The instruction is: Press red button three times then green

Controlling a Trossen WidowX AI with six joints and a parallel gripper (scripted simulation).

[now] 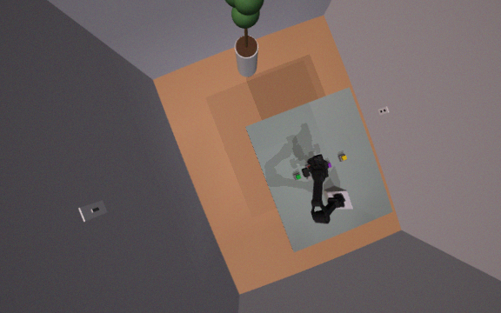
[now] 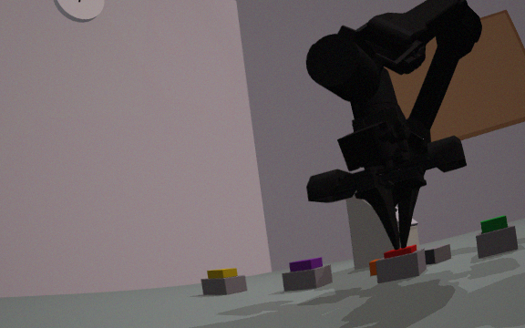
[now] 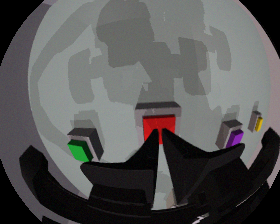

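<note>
Right now the red button is 10 mm below my gripper tip. The rest, counted from my gripper tip: small grey block (80 mm behind, 30 mm to the left, 20 mm below); small orange block (90 mm behind, 40 mm to the right, 20 mm below); green button (20 mm behind, 120 mm to the left).
</note>
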